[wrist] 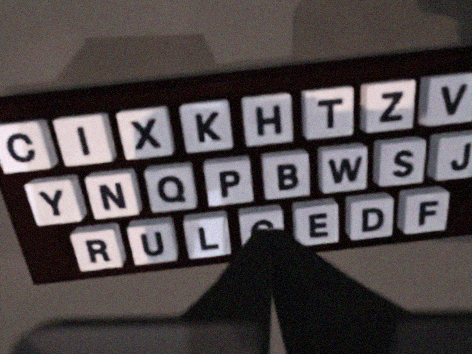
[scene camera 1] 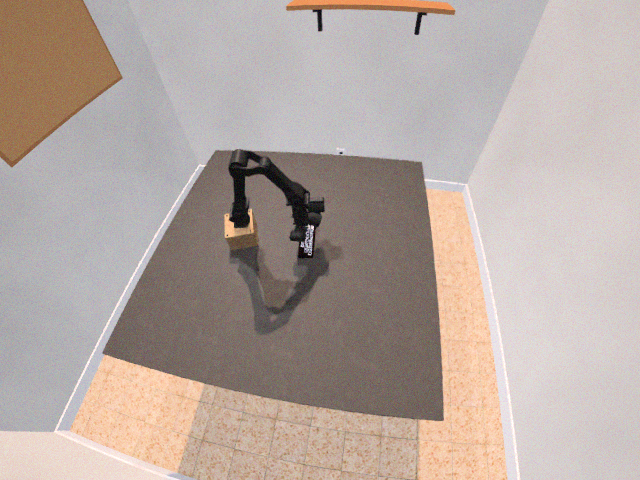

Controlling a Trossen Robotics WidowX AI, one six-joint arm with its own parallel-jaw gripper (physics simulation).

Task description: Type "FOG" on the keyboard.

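Seen in the pictures: gripper, between the fingertips: (wrist: 267, 241); arm's base, origin of its link: (scene camera 1: 241, 221).
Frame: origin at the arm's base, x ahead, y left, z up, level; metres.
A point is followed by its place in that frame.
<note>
The black keyboard (scene camera 1: 306, 253) {x 0.283, y -0.110, z -0.090 m} (wrist: 52, 267) {x 0.261, y 0.059, z -0.091 m} with white lettered keys lies on the dark surface. In the wrist view, the F key (wrist: 425, 212) {x 0.263, y -0.069, z -0.085 m} is in the near row at right, beyond the E key (wrist: 317, 224) {x 0.265, y -0.033, z -0.085 m} and D key (wrist: 371, 220) {x 0.263, y -0.051, z -0.085 m}. My gripper (scene camera 1: 305, 228) {x 0.262, y -0.016, z -0.084 m} (wrist: 267, 241) {x 0.262, y -0.016, z -0.084 m} is shut and empty. Its tips cover most of the G key (wrist: 261, 215) {x 0.271, y -0.015, z -0.085 m}, between L and E; only the top of its round letter shows. Contact with the key cannot be told. The O key does not show in the wrist view. In the scene view, the arm hides part of the keyboard.
The arm's wooden base block (scene camera 1: 240, 236) {x 0.002, y -0.069, z -0.017 m} stands left of the keyboard on the dark surface (scene camera 1: 361, 310) {x 0.503, y -0.364, z -0.104 m}. Arm shadows fall in front of it. An orange shelf (scene camera 1: 370, 6) is on the back wall, and a brown board (scene camera 1: 51, 72) is at upper left.
</note>
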